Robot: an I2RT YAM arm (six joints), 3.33 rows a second.
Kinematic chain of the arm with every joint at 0, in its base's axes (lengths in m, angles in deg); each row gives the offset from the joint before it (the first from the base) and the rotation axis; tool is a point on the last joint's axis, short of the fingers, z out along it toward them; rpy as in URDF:
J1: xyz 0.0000 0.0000 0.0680 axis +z
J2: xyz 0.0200 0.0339 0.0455 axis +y
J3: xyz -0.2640 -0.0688 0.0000 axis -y
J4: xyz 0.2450 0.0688 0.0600 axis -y
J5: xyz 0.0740 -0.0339 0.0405 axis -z
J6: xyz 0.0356 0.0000 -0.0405 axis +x
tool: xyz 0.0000 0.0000 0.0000 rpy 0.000 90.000 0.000
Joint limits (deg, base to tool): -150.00..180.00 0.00..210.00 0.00..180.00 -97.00..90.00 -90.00..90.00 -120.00..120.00
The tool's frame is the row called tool.
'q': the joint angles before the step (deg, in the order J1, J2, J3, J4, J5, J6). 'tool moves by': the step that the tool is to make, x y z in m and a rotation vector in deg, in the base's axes. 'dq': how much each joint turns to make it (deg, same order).
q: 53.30 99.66 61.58 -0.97 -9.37 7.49
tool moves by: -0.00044 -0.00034 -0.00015 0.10 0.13 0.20
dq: 0.00 -0.09 -0.15 0.06 -0.26 0.00
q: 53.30 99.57 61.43 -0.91 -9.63 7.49
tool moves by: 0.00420 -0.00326 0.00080 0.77 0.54 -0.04
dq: -0.92 -0.11 -0.07 0.27 -1.25 0.15
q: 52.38 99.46 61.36 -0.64 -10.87 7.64
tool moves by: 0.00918 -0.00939 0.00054 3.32 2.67 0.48
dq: -2.43 -0.41 -0.93 1.78 -4.85 1.52
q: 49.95 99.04 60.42 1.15 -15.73 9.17
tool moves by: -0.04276 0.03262 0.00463 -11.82 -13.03 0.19
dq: 9.88 0.22 2.74 -5.58 18.50 -7.55
